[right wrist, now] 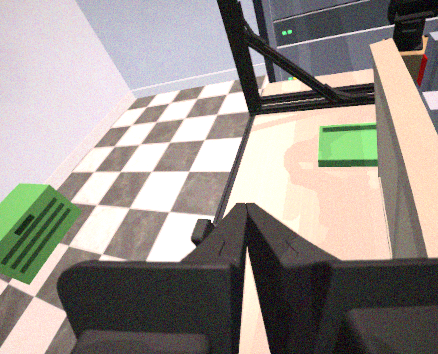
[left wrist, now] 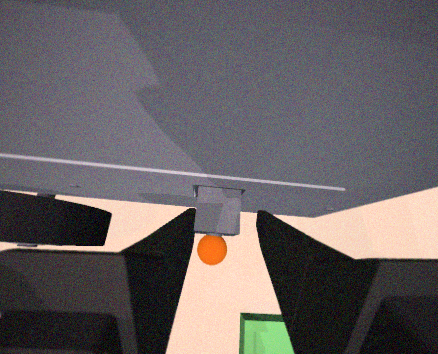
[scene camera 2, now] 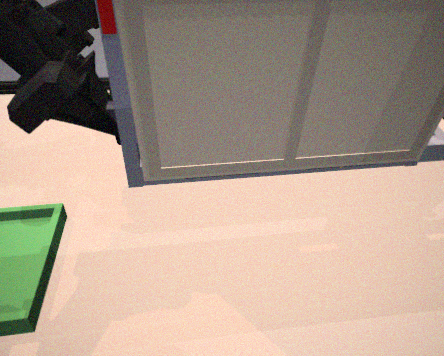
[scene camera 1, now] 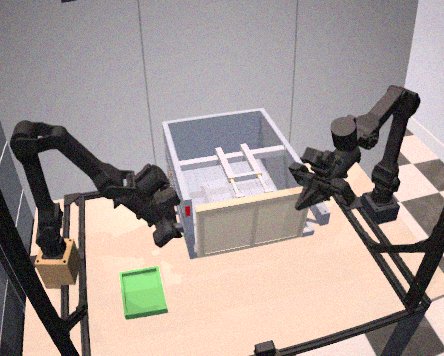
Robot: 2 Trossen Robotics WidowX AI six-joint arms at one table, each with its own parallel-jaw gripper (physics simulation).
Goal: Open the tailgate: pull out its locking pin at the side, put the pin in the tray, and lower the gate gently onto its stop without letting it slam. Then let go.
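Note:
The tan tailgate stands upright across the grey truck bed's end. The locking pin's orange ball head sits against a grey block on the bed's side; its shaft is mostly hidden. The pin does not show in either scene view. My left gripper is open beside the bed, its fingertips on either side of the block, the ball between the fingers but not gripped. My right gripper is shut and empty near the gate's right end. The green tray is empty.
The truck bed has high side walls and a white frame inside. A red light marks its rear left corner. A black metal frame edges the table. A green box shows beyond the table.

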